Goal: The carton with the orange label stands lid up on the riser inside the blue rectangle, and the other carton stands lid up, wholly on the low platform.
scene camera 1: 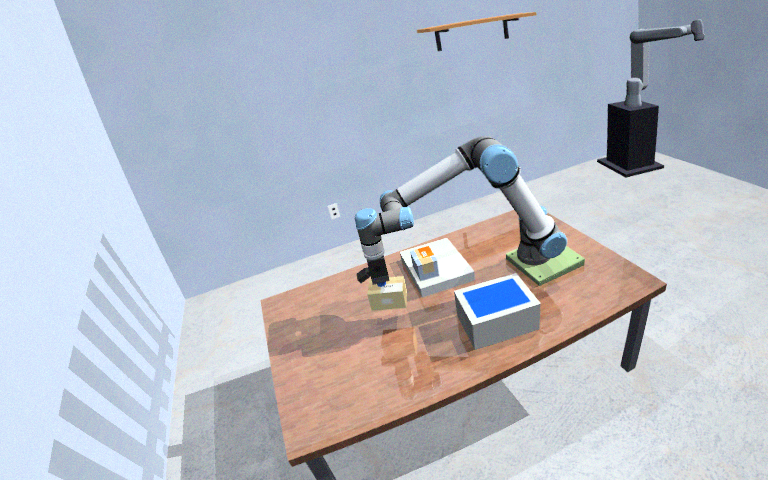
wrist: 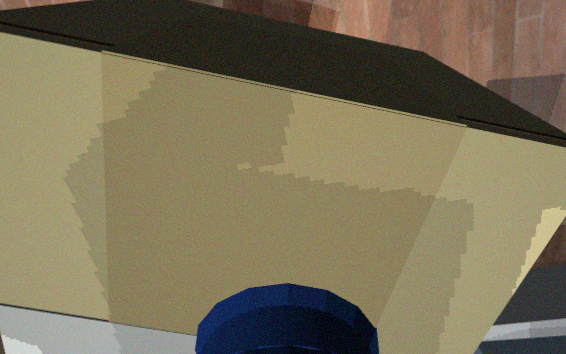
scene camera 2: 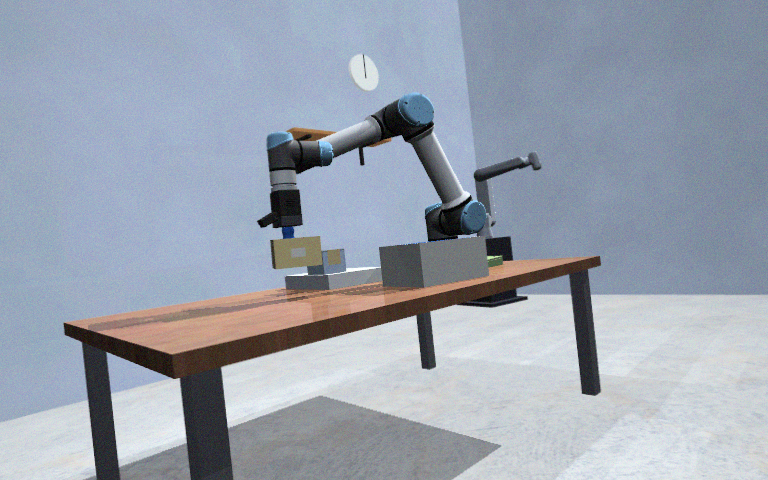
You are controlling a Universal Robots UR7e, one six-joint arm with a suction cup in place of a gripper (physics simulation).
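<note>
The tan carton [scene camera 1: 387, 297] [scene camera 2: 296, 252] [wrist: 240, 210] hangs level from my suction cup [scene camera 1: 381, 284] [scene camera 2: 288, 232] [wrist: 287, 320], which is pressed on its top beside a white label. It is in the air left of the low platform [scene camera 1: 454, 264] [scene camera 2: 307, 282], its underside above table height. The carton with the orange label [scene camera 1: 427, 269] [scene camera 2: 335, 262] stands on the platform's left part, label on top; in scene camera 2 the held carton partly covers it. The grey riser [scene camera 1: 508, 327] [scene camera 2: 453, 264] bears the blue rectangle [scene camera 1: 496, 297], with no carton on it.
The wooden table [scene camera 1: 339, 390] [scene camera 2: 226, 316] carries everything. The arm's green base plate [scene camera 1: 546, 271] [scene camera 2: 494, 260] is right of the platform, behind the riser. A wall shelf [scene camera 1: 475, 22] hangs behind. A second arm stands on a black pedestal [scene camera 1: 631, 138] away from the table.
</note>
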